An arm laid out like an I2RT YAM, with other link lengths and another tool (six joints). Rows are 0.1 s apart.
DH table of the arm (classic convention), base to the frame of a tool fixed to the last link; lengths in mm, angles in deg. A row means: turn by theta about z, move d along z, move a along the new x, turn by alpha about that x. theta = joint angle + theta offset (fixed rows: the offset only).
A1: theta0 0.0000; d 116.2; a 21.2; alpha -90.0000
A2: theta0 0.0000; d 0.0; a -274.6; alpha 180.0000
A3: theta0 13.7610; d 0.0; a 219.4; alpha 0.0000
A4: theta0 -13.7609; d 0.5; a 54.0; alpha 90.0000
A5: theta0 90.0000; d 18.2; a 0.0; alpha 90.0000
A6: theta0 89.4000; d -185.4; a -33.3; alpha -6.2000
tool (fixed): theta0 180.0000; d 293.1; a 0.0; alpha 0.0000
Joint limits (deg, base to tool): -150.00..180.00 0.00..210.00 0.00..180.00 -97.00..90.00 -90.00..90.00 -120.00..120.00
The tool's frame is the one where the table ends.
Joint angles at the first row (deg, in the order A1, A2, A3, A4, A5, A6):
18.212, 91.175, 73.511, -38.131, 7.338, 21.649
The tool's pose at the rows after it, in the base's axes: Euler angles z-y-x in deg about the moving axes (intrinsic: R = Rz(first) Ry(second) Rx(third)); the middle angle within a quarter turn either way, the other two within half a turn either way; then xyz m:
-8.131 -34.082 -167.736 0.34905 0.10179 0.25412
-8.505 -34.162 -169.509 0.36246 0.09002 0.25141
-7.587 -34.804 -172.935 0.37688 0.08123 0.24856
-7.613 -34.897 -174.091 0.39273 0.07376 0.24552
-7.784 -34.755 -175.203 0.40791 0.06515 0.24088
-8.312 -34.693 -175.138 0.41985 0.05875 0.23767
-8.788 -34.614 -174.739 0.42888 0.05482 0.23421
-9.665 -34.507 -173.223 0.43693 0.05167 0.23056
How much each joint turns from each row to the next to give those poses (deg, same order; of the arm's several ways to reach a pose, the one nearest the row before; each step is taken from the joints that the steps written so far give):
-2.671, 1.697, 1.550, -0.190, -0.043, -1.461
-2.274, 2.276, 2.031, -0.044, 0.649, -1.536
-1.341, 2.669, 2.523, 0.046, 2.216, -1.873
-1.566, 3.038, 2.961, 0.085, 0.289, -1.266
-1.594, 3.046, 2.846, 0.002, 0.259, -1.134
-1.286, 2.356, 2.298, 0.129, -0.494, -0.637
-0.856, 1.848, 1.610, 0.307, -0.615, -0.325
-0.908, 1.616, 1.165, 0.689, -1.520, -0.063

